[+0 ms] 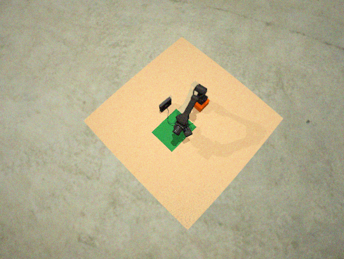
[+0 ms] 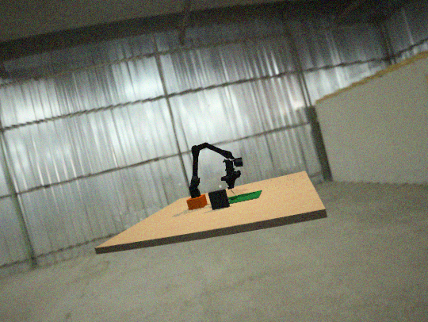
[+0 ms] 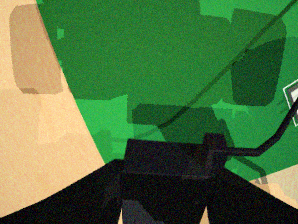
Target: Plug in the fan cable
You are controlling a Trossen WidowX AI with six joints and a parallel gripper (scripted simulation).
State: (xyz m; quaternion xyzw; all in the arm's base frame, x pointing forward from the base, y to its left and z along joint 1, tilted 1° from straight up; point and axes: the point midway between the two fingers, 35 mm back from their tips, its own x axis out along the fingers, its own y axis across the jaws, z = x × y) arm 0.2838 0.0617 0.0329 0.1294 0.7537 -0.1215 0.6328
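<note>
Now: the green board 9 cm below my gripper tip, 7 cm to the right of it and 6 cm ahead of it. Round my gripper tip: white four-pin fan header: 10 cm to the right, 8 cm below, 3 cm behind; then black fan: 26 cm to the right, 4 cm behind, 2 cm below; then black plug: 1 cm behind.
</note>
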